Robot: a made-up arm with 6 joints.
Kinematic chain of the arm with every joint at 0, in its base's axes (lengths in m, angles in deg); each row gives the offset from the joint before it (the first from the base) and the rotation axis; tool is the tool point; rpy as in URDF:
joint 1: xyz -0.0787 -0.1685 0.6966 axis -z
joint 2: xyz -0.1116 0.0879 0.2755 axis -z
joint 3: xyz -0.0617 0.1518 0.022 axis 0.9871 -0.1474 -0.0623
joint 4: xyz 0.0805 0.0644 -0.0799 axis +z
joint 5: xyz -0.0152 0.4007 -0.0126 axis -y
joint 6: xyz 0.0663 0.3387 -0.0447 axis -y
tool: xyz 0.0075 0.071 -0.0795 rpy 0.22 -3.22 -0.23
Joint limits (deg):
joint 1: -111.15..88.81
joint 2: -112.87..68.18
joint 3: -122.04..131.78
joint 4: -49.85..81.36
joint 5: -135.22..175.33
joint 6: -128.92..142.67
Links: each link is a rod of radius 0.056 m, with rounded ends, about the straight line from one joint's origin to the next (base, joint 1, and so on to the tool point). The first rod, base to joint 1, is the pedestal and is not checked.
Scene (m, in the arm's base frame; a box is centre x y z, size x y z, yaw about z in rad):
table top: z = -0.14
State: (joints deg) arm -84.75 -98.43 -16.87 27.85 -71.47 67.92
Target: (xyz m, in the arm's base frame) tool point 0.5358 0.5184 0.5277
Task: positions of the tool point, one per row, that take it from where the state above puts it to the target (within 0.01 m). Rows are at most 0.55 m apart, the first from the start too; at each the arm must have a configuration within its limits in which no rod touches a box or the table.
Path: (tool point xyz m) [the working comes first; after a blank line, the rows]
Joints at the target: 20.64 -8.59 -18.33 -43.45 -58.23 73.95
Straight joint move there: clear.

1: -0.2291 -1.1604 0.5274
2: -0.7309 -0.9718 0.5085
3: -1.0623 -0.5416 0.4953
4: -1.1191 0.0012 0.4885
5: -0.8835 0.4914 0.4883
6: -0.4306 0.7813 0.4949
7: 0.0974 0.7876 0.5081
8: 0.5358 0.5183 0.5277

